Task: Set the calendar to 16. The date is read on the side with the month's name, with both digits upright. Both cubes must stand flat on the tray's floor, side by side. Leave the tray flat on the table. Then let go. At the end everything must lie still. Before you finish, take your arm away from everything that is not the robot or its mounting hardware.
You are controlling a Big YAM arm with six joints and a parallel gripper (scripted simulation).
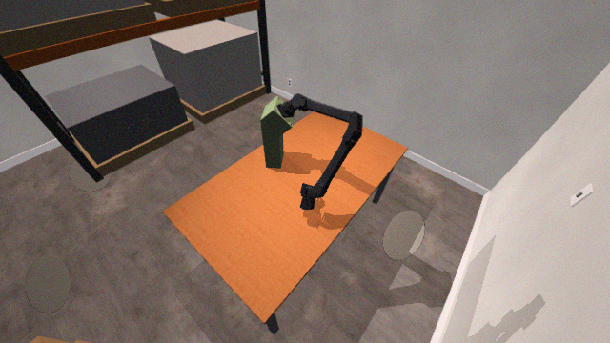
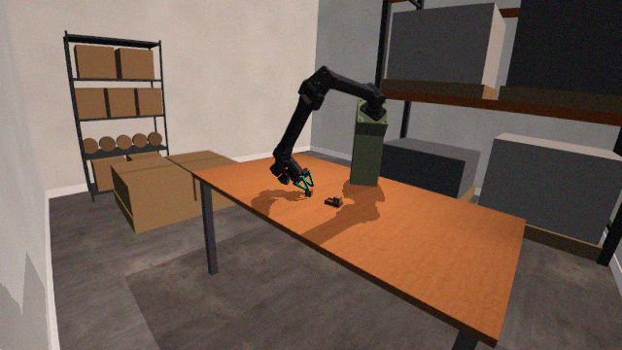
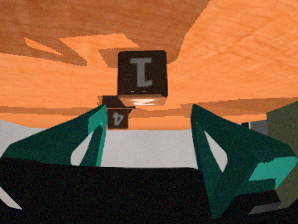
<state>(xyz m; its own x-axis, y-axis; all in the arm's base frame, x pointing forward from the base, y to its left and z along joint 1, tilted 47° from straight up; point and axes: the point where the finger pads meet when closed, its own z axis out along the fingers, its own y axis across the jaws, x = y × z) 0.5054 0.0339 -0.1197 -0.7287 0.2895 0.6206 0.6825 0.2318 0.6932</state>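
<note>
Now: the brown calendar cube 30 mm below my hand. From my hand the other things lie so: dark calendar tray: 50 mm behind, 140 mm to the left, 30 mm below.
</note>
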